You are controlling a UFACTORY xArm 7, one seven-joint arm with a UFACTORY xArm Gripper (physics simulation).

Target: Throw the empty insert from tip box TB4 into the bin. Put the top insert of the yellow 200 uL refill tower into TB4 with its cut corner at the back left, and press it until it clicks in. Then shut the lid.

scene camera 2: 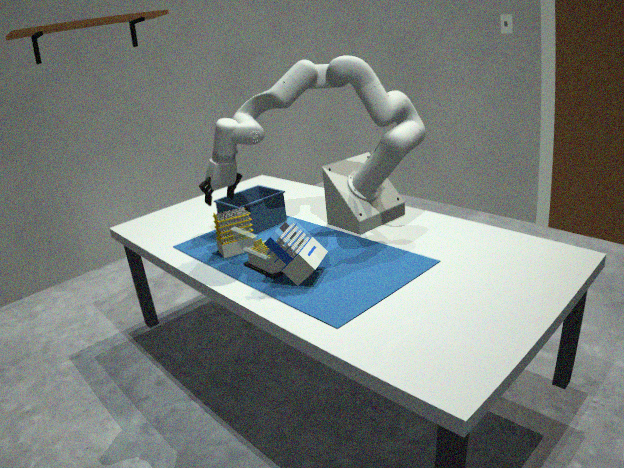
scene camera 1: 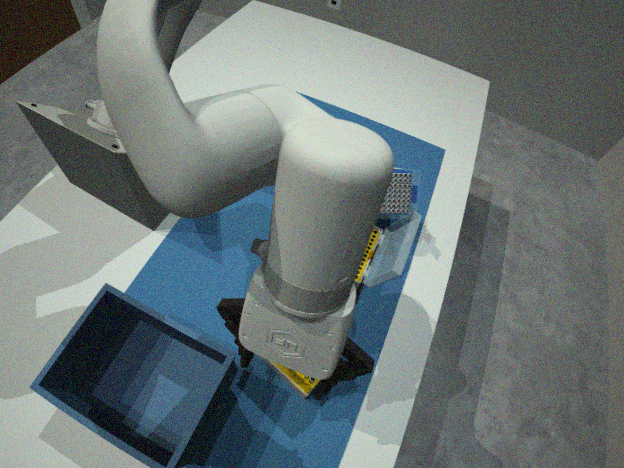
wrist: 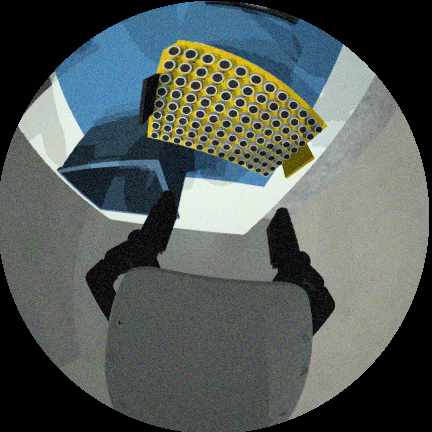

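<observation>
My gripper (scene camera 1: 284,377) (scene camera 2: 219,198) (wrist: 224,210) is open and empty, above and slightly beyond the yellow refill tower (scene camera 1: 297,378) (scene camera 2: 232,226) (wrist: 230,100). The tower stands upright beside the bin (scene camera 1: 151,392) (scene camera 2: 272,214) (wrist: 110,164); its top insert is filled with tips, and a clipped corner shows at upper left in the wrist view. An open tip box (scene camera 2: 264,262) with a clear lid (scene camera 1: 395,251) and a yellow holed insert (scene camera 1: 367,256) (scene camera 2: 260,245) lies behind the tower. No TB4 label is readable. The arm hides part of the box in scene camera 1.
A blue refill tower (scene camera 1: 398,193) (scene camera 2: 302,246) leans steeply against or beside the open box; their contact is unclear. The blue mat (scene camera 1: 166,272) (scene camera 2: 372,272) lies under the towers. The bin's high walls stand close to the yellow tower and the gripper. The table edge runs along the other side.
</observation>
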